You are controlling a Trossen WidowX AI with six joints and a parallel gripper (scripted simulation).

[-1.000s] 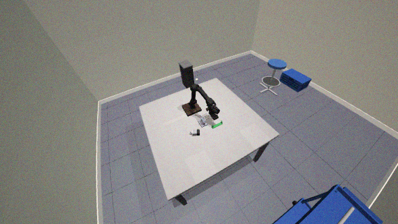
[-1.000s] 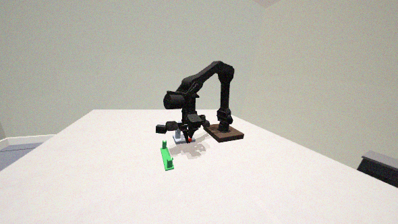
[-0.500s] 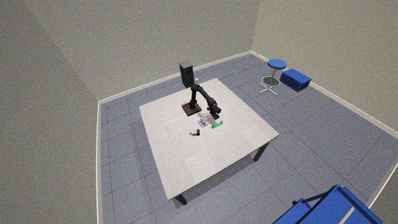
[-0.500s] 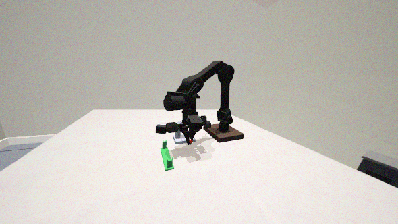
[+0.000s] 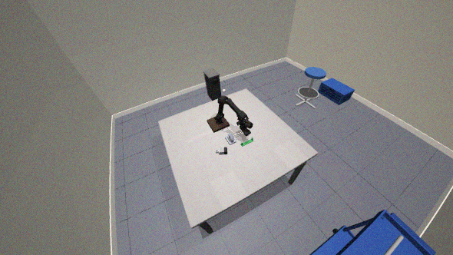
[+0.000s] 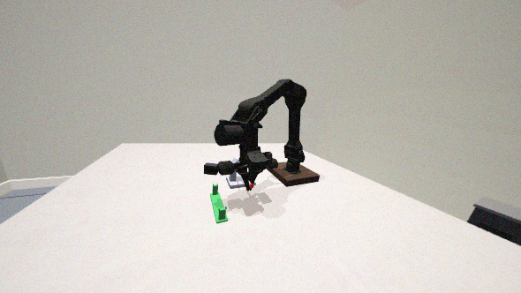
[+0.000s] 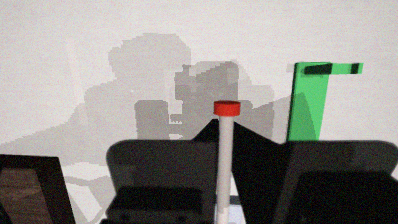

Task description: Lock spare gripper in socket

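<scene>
Right now the green pin rest is 9 cm ahead of my gripper tip, 3 cm to the right of it and 3 cm below it. Also, from my gripper tip: spare gripper (31 cm to the right, 4 cm below, 2 cm ahead); then socket (14 cm to the right, 3 cm behind, 1 cm below).
</scene>
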